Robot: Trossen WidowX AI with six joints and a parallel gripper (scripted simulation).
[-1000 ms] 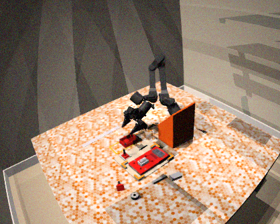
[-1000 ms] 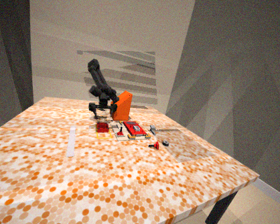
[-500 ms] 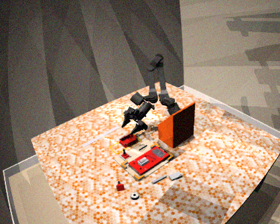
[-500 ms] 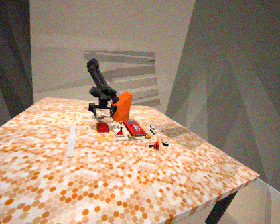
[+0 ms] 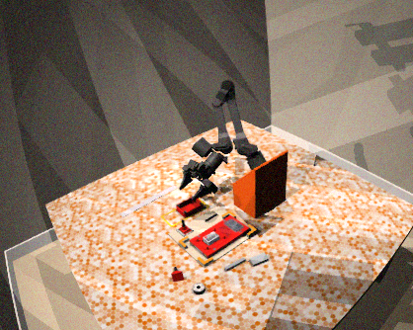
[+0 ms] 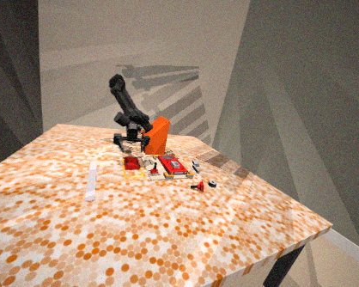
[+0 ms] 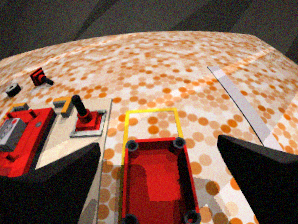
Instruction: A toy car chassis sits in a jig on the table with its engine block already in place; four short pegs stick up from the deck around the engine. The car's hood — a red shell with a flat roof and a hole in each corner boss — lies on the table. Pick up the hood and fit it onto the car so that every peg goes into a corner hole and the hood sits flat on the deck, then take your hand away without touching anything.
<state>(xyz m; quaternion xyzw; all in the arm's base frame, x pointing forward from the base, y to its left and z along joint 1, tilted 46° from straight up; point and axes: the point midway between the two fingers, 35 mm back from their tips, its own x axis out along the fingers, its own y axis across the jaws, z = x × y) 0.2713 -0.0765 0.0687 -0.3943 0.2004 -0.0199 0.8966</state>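
Now: the red hood 70 mm below my gripper tip and 10 mm behind it. From my gripper tip the other things lie so: grey engine block: 230 mm to the left, 50 mm below, 20 mm ahead; then dark wheel: 400 mm to the left, 160 mm ahead, 70 mm below; then white strip: 150 mm to the right, 120 mm ahead, 80 mm below.
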